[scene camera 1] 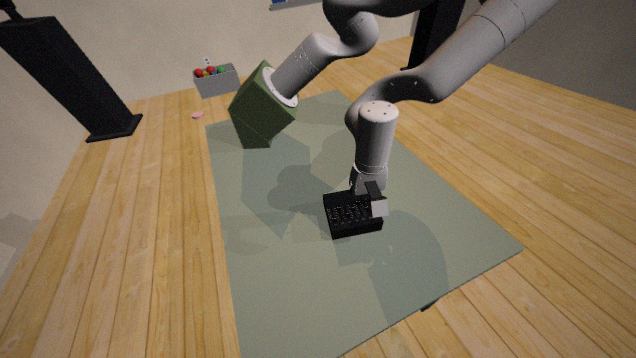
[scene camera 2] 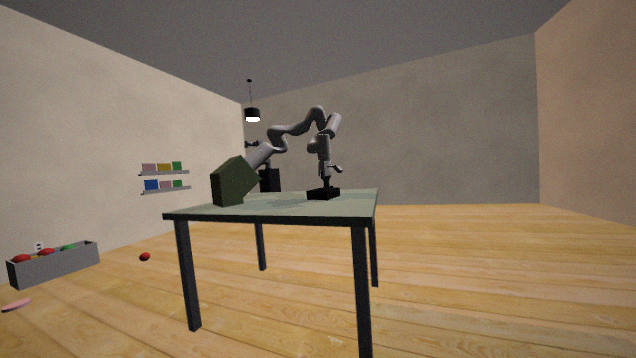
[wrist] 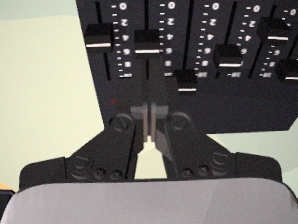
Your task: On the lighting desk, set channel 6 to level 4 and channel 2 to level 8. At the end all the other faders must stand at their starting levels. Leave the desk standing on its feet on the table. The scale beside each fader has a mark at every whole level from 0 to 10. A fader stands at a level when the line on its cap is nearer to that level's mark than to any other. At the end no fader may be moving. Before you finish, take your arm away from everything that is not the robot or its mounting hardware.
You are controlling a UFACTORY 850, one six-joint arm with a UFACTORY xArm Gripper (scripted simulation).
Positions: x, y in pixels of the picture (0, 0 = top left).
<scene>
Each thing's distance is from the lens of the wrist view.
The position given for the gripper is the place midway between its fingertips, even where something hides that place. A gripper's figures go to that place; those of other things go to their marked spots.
gripper (wrist: 147, 73): 14 cm
fader cap (wrist: 99, 38): 12 cm
</scene>
